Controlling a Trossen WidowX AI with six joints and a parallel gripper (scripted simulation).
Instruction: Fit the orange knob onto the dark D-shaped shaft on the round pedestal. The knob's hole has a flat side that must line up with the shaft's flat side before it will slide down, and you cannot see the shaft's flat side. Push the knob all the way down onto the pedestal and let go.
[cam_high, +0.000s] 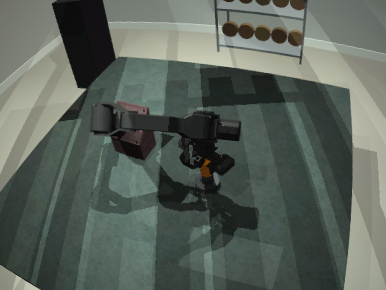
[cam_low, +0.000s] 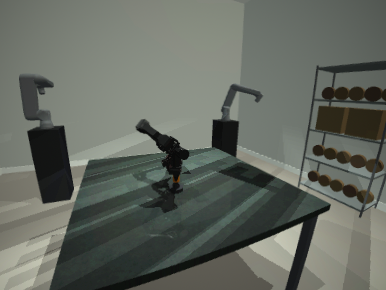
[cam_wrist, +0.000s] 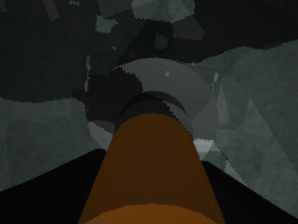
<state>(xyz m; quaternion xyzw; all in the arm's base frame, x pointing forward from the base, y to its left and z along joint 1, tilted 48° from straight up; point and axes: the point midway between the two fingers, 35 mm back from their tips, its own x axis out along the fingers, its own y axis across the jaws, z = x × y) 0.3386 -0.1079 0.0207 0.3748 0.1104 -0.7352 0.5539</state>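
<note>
Right now the round pedestal is 4 cm below my gripper tip. The rest, counted from my gripper tip: orange knob 2 cm above.
</note>
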